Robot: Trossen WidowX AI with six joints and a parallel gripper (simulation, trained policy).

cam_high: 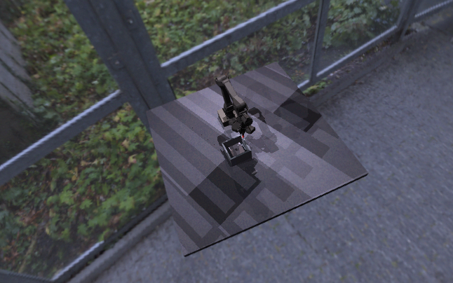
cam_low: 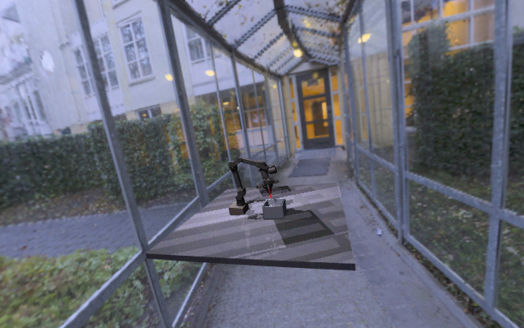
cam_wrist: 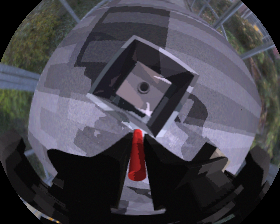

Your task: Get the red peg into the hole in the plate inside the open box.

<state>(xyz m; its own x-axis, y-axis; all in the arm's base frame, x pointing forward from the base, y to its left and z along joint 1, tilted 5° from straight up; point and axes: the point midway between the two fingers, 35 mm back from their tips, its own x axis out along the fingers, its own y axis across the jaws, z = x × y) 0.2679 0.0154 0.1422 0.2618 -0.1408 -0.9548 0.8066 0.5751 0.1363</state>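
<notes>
Right now my gripper tip is 10 mm to the right of the red peg and 10 mm past it. The rest, counted from my gripper tip: pale plate 100 mm below, 60 mm to the right, 40 mm ahead; then grey box 120 mm below, 60 mm to the right, 40 mm ahead.
</notes>
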